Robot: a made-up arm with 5 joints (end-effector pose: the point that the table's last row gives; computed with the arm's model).
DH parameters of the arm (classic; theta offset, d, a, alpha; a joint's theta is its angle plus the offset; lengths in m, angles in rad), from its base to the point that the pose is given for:
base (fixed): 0 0.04 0 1.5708
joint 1: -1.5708 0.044 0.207 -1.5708
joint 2: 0 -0.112 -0.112 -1.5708
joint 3: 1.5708 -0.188 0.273 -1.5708
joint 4: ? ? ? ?
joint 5: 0 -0.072 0.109 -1.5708
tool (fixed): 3.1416 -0.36 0 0
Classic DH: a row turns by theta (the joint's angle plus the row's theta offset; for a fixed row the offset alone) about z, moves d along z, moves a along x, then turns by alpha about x.
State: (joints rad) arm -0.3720 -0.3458 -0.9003 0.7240 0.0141
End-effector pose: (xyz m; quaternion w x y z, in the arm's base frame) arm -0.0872 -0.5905 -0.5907 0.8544 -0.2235 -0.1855 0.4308
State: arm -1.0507 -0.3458 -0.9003 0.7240 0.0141
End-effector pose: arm -0.4638 -0.5905 -0.3962 0.8674 -0.0674 0.1095 0.4806
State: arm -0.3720 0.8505 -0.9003 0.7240 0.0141
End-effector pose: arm -0.1770 0.1397 -0.8210 0.9115 0.2255 -0.3335 0.0838
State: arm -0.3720 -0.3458 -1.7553 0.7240 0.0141
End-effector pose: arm 0.4588 -0.4442 -0.3677 0.6602 -0.3035 -0.5533 0.4072
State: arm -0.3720 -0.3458 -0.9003 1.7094 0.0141
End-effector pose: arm 0.0834 -0.5388 -0.4974 0.5476 -0.2904 -0.0606 0.7824
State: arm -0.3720 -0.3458 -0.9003 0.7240 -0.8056
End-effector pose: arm 0.0619 -0.3389 -0.5248 0.7097 -0.0334 -0.5106 0.4842
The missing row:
joint 4: 0 -0.271 0.086 1.5708
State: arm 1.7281 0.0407 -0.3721 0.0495 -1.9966
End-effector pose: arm 0.3038 -0.2859 0.0725 0.4599 -0.0180 0.8876 -0.0183
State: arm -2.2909 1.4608 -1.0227 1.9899 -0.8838
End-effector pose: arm -0.3903 0.3602 0.0471 0.9227 0.3668 -0.1175 -0.0172
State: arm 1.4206 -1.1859 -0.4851 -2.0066 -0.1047
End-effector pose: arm 0.3982 -0.5887 -0.0750 0.0047 0.2732 -0.7853 -0.5556
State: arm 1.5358 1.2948 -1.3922 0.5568 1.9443
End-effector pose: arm 0.7553 0.2610 -0.1603 0.8059 0.1494 -0.4652 0.3344
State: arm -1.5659 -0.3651 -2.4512 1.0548 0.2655
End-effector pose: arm 0.2845 -0.3624 -0.4931 0.7324 -0.2222 -0.3085 0.5649
